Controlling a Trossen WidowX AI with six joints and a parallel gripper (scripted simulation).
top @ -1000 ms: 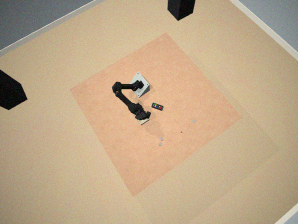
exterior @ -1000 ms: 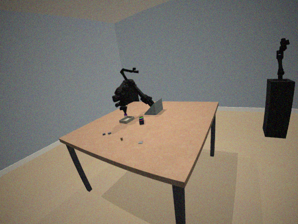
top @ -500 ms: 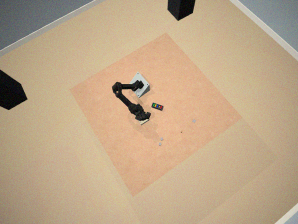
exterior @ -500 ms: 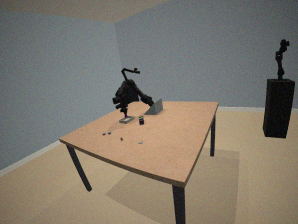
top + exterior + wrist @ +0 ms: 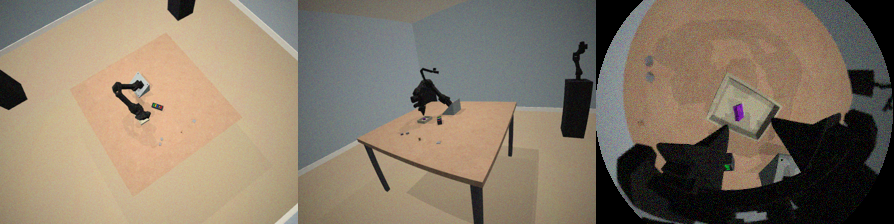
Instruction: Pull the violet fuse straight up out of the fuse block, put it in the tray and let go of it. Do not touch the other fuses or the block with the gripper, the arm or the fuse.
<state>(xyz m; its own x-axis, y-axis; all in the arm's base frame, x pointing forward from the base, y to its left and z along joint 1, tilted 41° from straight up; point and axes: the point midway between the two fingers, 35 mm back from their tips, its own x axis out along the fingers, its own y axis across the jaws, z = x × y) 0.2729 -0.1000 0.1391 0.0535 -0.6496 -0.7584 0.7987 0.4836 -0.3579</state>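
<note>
My gripper tip is 1 cm short of the violet fuse and 5 cm above it. Also, from my gripper tip: tray (7 cm below).
</note>
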